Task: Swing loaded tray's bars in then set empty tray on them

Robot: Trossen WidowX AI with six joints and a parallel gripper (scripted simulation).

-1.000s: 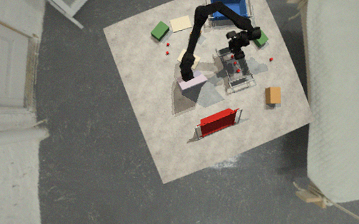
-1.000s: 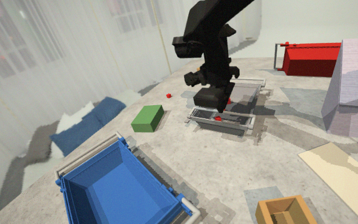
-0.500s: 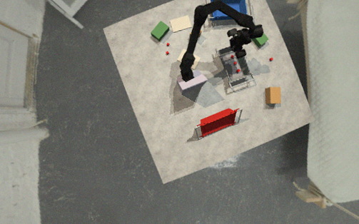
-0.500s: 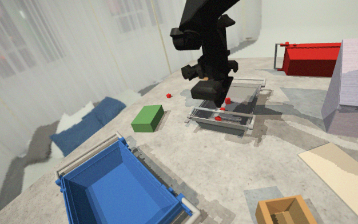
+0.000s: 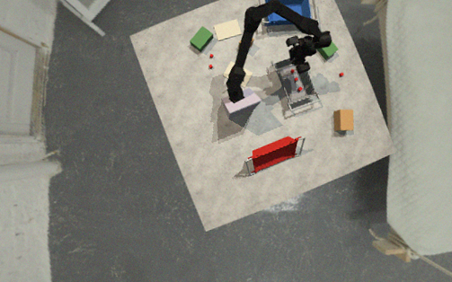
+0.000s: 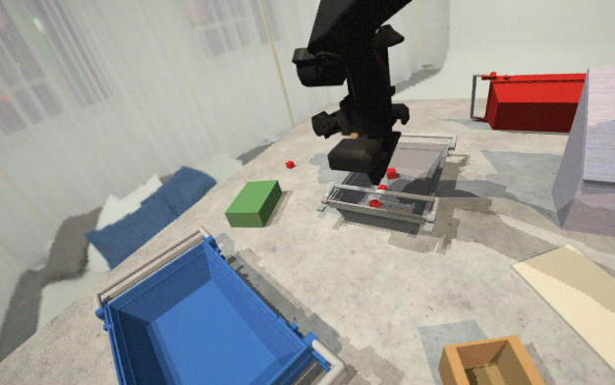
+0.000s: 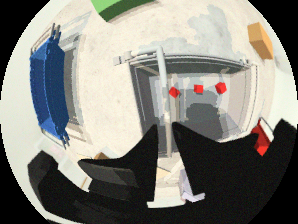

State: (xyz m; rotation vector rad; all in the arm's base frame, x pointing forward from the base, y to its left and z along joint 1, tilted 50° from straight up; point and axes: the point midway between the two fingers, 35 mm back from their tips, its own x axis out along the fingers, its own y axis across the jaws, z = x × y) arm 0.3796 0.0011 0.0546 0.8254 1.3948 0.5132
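The red tray lies 410 mm to the right of my gripper tip, 340 mm behind it and 10 mm below it. Round my gripper tip: small brown box 240 mm to the left, 150 mm behind, 70 mm below.
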